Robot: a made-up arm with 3 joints.
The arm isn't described. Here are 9 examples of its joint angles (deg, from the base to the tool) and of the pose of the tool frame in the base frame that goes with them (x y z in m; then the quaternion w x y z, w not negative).
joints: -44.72 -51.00 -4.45
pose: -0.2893 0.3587 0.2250 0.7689 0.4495 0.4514 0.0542
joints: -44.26 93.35 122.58
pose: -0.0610 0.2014 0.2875 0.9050 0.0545 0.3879 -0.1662
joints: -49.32 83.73 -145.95
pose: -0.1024 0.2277 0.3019 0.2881 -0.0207 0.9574 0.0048
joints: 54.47 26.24 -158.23
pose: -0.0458 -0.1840 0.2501 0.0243 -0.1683 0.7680 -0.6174
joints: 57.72 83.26 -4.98
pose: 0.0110 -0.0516 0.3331 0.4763 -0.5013 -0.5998 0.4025
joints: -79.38 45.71 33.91
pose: -0.0871 0.3622 0.3645 0.8722 0.4796 0.0798 -0.0538
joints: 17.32 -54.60 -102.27
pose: -0.2055 0.0117 0.0948 0.8764 0.0671 -0.4698 -0.0818
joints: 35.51 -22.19 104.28
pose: -0.1548 -0.1386 0.0911 0.4739 -0.2481 0.7974 -0.2793
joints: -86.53 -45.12 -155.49
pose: -0.2941 0.3641 0.4830 0.3951 0.4553 -0.4450 -0.6623
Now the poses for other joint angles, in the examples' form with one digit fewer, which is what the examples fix.
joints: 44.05 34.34 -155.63
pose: -0.045 -0.138 0.219 0.061 -0.185 0.799 -0.570
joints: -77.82 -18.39 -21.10
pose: -0.220 0.429 0.392 0.732 0.666 0.135 -0.055
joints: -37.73 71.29 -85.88
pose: -0.085 0.208 0.278 0.293 0.120 -0.949 -0.011
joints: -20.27 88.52 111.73
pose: -0.039 0.135 0.240 0.937 -0.123 0.253 -0.209
